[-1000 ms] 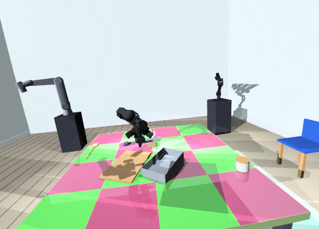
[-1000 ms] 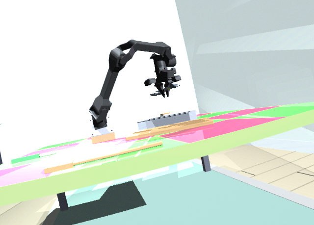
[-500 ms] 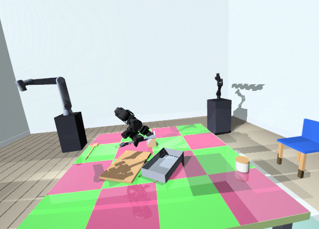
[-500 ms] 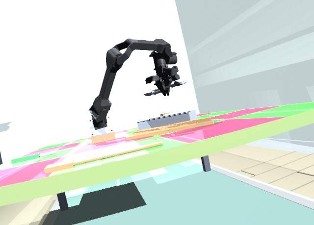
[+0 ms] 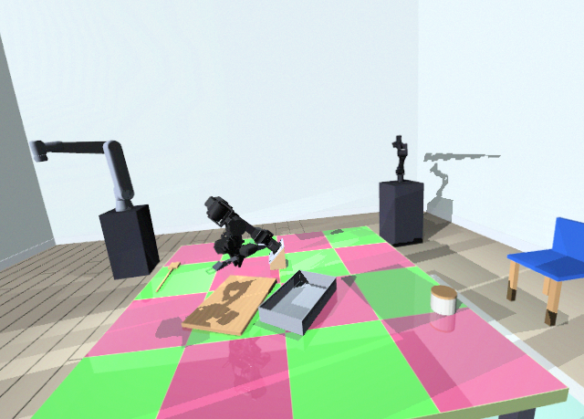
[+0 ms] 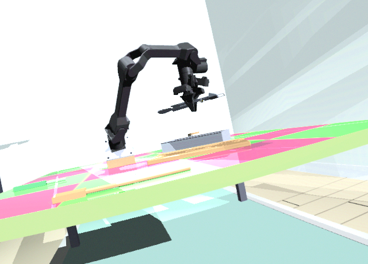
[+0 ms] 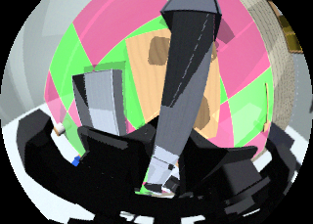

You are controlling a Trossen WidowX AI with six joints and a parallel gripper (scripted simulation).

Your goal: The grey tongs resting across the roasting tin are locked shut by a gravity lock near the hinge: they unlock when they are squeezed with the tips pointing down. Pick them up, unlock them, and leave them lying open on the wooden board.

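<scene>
The wooden board lies 20 mm behind my gripper tip, 30 mm to the right of it and 150 mm below it. Round my gripper tip: tan lid 250 mm ahead, 700 mm to the left, 130 mm below; roasting tin 70 mm ahead, 230 mm to the left, 130 mm below.
</scene>
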